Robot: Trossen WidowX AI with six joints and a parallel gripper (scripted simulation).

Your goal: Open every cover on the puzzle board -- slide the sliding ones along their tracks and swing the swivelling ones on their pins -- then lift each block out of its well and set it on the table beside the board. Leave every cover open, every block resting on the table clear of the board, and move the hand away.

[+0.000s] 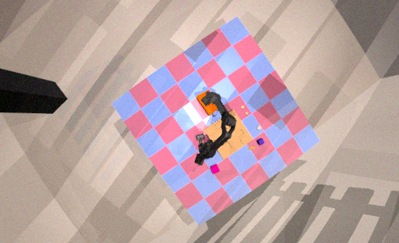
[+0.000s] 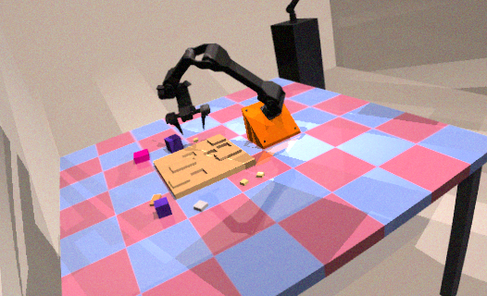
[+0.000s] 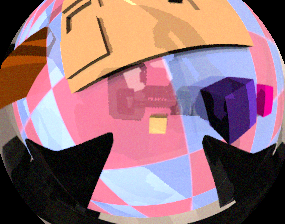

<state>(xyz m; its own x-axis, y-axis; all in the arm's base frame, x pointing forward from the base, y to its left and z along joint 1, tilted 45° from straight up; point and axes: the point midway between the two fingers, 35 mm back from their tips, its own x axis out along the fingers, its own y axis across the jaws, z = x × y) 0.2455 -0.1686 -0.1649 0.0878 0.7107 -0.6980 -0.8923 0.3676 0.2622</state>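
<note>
The tan puzzle board lies 21 cm to the left of my gripper tip, 8 cm ahead of it and 2 cm below it. Also, from my gripper tip: magenta block 23 cm ahead, 5 cm to the right, 3 cm below; then orange piece 30 cm to the left, 30 cm ahead, 4 cm below.
</note>
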